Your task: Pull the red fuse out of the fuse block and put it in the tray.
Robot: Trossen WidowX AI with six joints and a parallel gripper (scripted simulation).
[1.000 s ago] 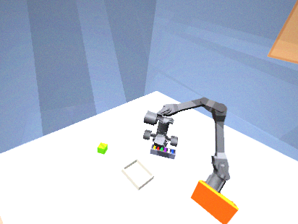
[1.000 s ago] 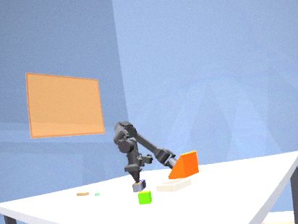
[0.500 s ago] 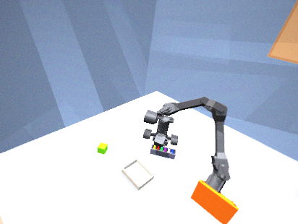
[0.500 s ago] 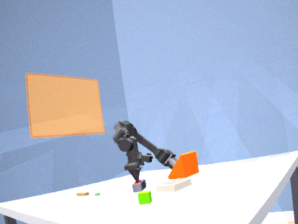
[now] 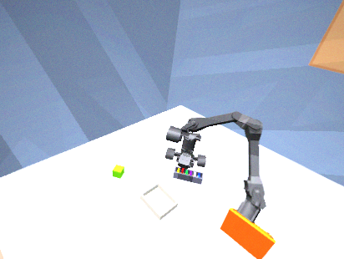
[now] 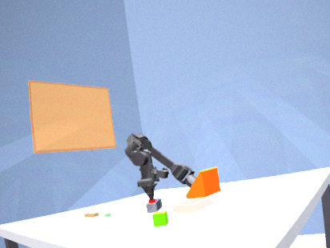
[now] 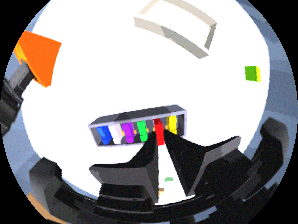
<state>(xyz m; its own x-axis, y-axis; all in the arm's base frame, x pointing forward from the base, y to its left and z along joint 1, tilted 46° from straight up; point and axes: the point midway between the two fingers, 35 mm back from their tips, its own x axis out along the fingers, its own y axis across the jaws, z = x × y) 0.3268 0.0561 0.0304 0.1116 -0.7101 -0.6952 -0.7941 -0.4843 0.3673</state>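
My gripper tip is 180 mm to the right of the white tray, 50 mm past it and 50 mm above it. Round my gripper tip: red fuse 10 mm below.
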